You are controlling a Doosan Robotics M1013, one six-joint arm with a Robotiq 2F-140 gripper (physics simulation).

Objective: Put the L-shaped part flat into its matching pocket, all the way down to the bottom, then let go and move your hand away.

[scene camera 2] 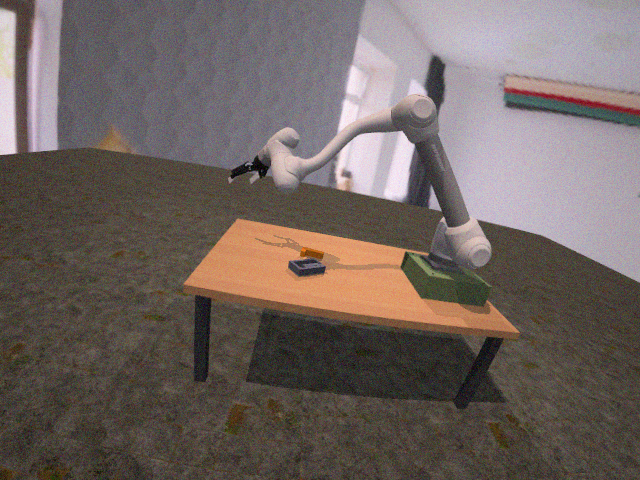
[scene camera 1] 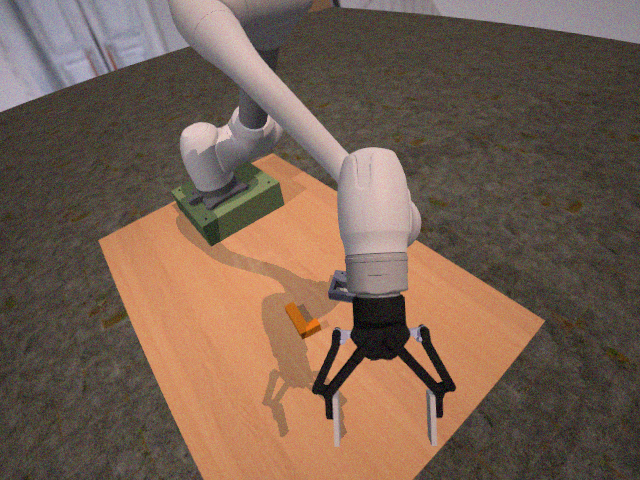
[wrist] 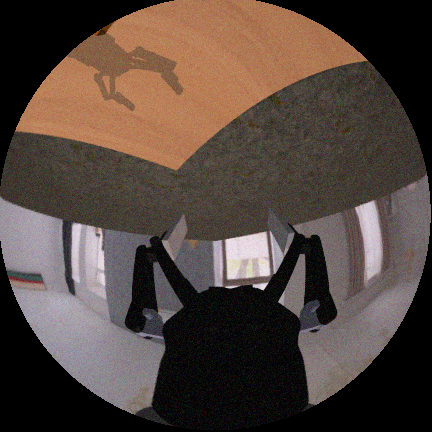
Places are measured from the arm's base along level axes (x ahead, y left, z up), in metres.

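Pixels of known places: gripper, fingertip midpoint: (scene camera 2: 240, 181) (scene camera 1: 384, 441) (wrist: 226, 219); arm's base, origin of the base link: (scene camera 2: 441, 265) (scene camera 1: 219, 190).
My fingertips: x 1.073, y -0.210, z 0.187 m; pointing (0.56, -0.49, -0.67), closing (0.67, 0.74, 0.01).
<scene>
Ahead of a thing's pixels: the offset from my fingertips to its top centre. Level surfaces: height alone.
The orange L-shaped part {0.425 m back, 0.121 m left, 0.260 m down} (scene camera 1: 299, 321) (scene camera 2: 312, 253) lies on the table beside the dark blue-grey block with the pocket {0.398 m back, 0.302 m left, 0.254 m down} (scene camera 1: 338, 293) (scene camera 2: 307, 271). In the scene camera 1 view the arm's wrist hides much of the block. A small piece of the part may show at the top left rim of the wrist view, too dark to be sure. My gripper (scene camera 1: 385, 444) (scene camera 2: 241, 180) (wrist: 226, 219) is wide open and empty. It is high above the table, well away from the part and the block, and tilted outward.
The wooden table {0.290 m down} (scene camera 1: 170, 330) (scene camera 2: 361, 294) (wrist: 225, 65) carries the green base box (scene camera 1: 248, 211) (scene camera 2: 434, 284) with the arm's foot on it. The shadow of the arm and gripper falls across the table top near the part.
</scene>
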